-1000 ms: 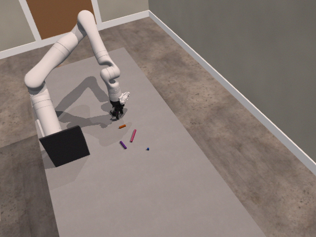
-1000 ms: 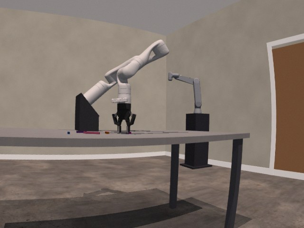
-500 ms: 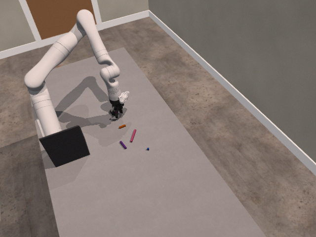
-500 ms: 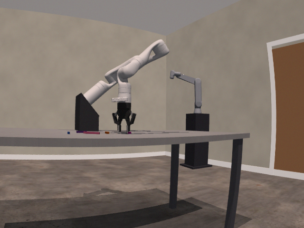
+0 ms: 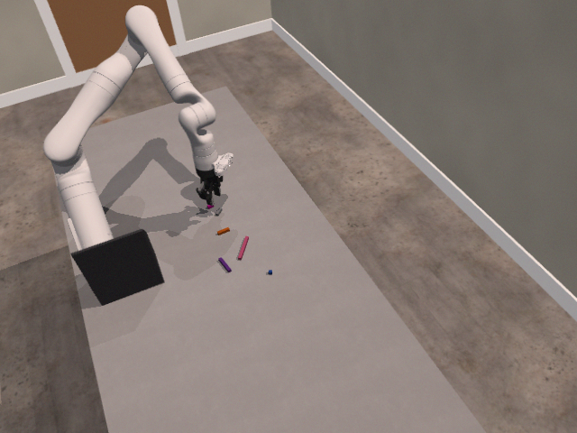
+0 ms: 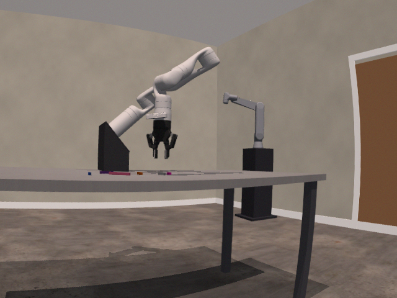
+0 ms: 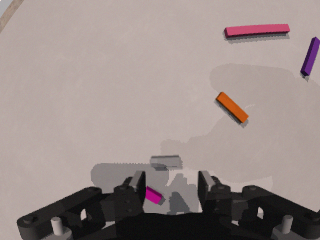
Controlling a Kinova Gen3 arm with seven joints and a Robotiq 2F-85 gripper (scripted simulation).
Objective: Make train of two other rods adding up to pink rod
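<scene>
Right now the purple rod is 30 mm behind my hand, 230 mm to the right of it and 80 mm below it. Round my hand: orange rod: 90 mm to the right, 80 mm below; magenta rod: 20 mm behind, 40 mm to the left, 80 mm below; grey rod: 80 mm below.
</scene>
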